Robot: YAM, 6 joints.
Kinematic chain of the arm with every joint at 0, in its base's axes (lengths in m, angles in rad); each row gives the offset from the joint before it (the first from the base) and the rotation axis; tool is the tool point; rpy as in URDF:
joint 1: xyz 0 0 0.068 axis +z
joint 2: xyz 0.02 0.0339 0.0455 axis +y
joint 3: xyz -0.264 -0.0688 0 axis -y
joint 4: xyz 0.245 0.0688 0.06 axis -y
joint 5: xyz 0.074 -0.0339 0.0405 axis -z
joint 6: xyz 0.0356 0 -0.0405 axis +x
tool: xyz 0 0 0 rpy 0 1.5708 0
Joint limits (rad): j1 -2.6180..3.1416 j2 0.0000..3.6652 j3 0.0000..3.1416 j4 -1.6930..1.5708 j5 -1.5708..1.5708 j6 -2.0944..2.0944
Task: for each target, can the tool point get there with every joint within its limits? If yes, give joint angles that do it. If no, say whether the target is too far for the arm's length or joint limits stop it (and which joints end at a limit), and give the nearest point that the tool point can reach.
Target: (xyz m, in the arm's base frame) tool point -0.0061 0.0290 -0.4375
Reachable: no: joint limits stop it (at a limit: joint 2) | nearest point -0.0167 0.0793 -0.3392 | short by 0.111 m
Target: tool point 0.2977 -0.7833 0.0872
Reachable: no: too far | nearest point 0.2293 -0.6034 0.0934 | short by 0.193 m
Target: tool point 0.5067 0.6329 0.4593
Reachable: no: too far | nearest point 0.3709 0.4632 0.3643 | short by 0.237 m
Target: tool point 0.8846 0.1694 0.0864
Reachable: no: too far | nearest point 0.6340 0.1214 0.0943 | short by 0.255 m
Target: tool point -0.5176 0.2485 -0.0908
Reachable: yes | joints 2.6519 3.3375 2.4090 1.0018 -0.7469 -0.1343
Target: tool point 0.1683 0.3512 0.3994
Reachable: yes | joints 1.0593 1.6650 1.6145 -0.1990 -0.7837 -0.0083
